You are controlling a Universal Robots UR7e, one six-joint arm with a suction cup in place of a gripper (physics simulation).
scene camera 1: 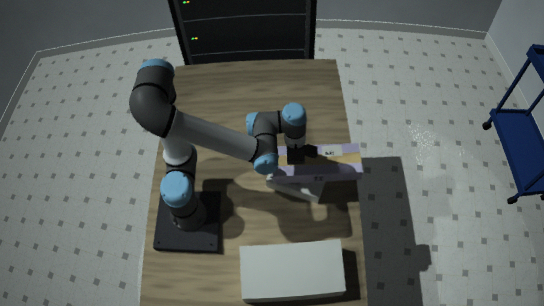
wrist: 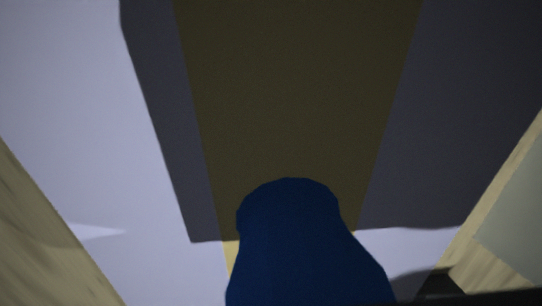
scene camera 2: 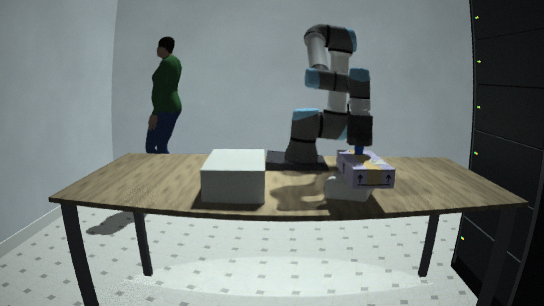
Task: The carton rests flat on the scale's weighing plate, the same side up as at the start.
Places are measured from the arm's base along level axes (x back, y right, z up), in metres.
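Pixels of known places: hand at its tool point: (wrist: 281, 197); arm's base at its link origin: (scene camera 1: 188, 215) (scene camera 2: 301, 159).
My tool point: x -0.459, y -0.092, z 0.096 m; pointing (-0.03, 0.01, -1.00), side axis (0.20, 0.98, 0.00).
Ahead of a thing's pixels: the offset from my tool point to its top centre. Level surfaces: height alone.
The carton @[dx -0.083, dy +0.018, dz +0.018 m] (scene camera 1: 340, 171) (scene camera 2: 375, 177) (wrist: 300, 100) is purple with a yellow tape strip, its printed arrows pointing up. It lies over the white scale @[dx -0.007, dy +0.022, dz -0.047 m] (scene camera 1: 300, 191) (scene camera 2: 345, 192) and overhangs it towards scene camera 2. That overhanging end seems to dip a little, so the carton looks slightly tilted. The scale stands turned at an angle to the carton; most of its plate is hidden, and contact between them cannot be made out. My suction gripper (scene camera 1: 295, 155) (scene camera 2: 359, 149) (wrist: 292, 215) is on, its blue cup against the tape on the carton's top, nearer the arm-side end.
A large white box @[dx +0.110, dy +0.415, dz -0.013 m] (scene camera 1: 292, 270) (scene camera 2: 232, 175) stands on the wooden table @[dz -0.118 m] (scene camera 1: 215, 280) (scene camera 2: 120, 175). The arm's dark base plate (scene camera 1: 165, 240) is on the table. A dark rack (scene camera 1: 245, 35) (scene camera 2: 505, 60), a blue trolley (scene camera 1: 520, 150) and a person (scene camera 2: 167, 85) are beyond the table.
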